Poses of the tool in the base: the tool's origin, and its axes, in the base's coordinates. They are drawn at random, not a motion.
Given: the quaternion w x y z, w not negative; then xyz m.
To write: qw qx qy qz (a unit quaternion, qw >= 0); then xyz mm. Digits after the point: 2 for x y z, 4 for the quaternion.
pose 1, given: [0.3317 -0.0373 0.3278 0.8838 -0.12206 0.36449 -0.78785]
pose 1, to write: [0.3317 -0.0373 0.3278 0.8838 -122.06 364.49 -787.85]
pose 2, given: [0.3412 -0.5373 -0.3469 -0.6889 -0.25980 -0.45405 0.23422]
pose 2, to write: [0.3412 -0.5373 -0.3469 -0.6889 -259.80 -454.05 234.22]
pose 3, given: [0.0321 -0.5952 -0.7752 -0.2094 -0.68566 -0.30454 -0.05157]
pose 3, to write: [0.0321 -0.5952 -0.7752 -0.2094 -685.66 -304.54 -51.57]
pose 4, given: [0.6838 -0.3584 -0.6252 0.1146 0.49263 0.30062 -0.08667]
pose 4, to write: [0.6838 -0.3584 -0.6252 0.1146 492.63 300.62 -86.67]
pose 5, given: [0.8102 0.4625 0.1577 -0.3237 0.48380 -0.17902 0.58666]
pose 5, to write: [0.8102 0.4625 0.1577 -0.3237 483.80 -179.02 586.66]
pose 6, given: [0.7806 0.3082 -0.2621 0.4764 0.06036 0.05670 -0.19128]
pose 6, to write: [0.7806 0.3082 -0.2621 0.4764 60.36 56.70 -191.28]
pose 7, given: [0.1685 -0.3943 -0.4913 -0.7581 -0.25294 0.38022 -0.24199]
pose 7, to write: [0.1685 -0.3943 -0.4913 -0.7581 -252.94 380.22 -241.99]
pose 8, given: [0.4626 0.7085 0.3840 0.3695 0.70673 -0.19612 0.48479]
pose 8, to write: [0.4626 0.7085 0.3840 0.3695 706.73 -196.12 484.79]
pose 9, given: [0.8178 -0.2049 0.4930 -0.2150 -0.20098 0.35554 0.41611]
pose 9, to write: [0.8178 -0.2049 0.4930 -0.2150 -200.98 355.54 416.11]
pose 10, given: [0.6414 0.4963 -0.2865 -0.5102 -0.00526 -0.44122 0.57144]
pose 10, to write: [0.6414 0.4963 -0.2865 -0.5102 -5.26 -441.22 571.44]
